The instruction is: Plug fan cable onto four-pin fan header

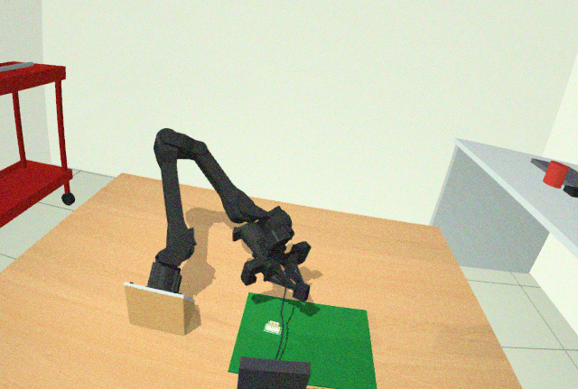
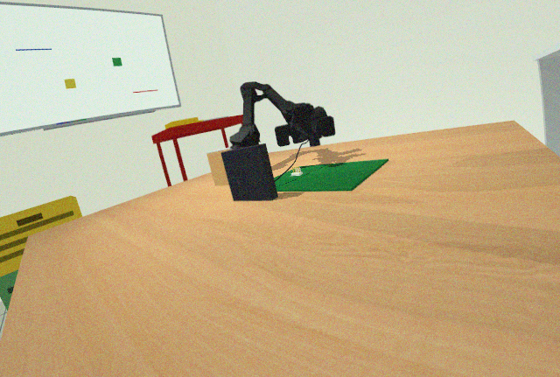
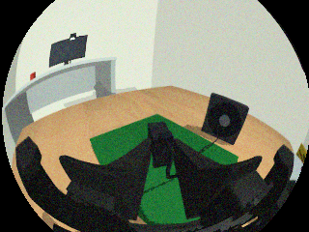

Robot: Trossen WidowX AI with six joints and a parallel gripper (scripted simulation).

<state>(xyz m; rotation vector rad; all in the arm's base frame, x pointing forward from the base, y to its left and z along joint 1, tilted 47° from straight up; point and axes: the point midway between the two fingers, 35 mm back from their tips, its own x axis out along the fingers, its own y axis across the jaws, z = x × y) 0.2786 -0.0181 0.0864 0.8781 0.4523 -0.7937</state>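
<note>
The white four-pin header is 100 mm below my gripper tip, 50 mm behind it and 40 mm to the right of it. Round my gripper tip: fan: 220 mm to the right, 60 mm behind, 40 mm below; then green board: 110 mm below, 60 mm to the right, 30 mm ahead; then dark plug: 10 mm below.
</note>
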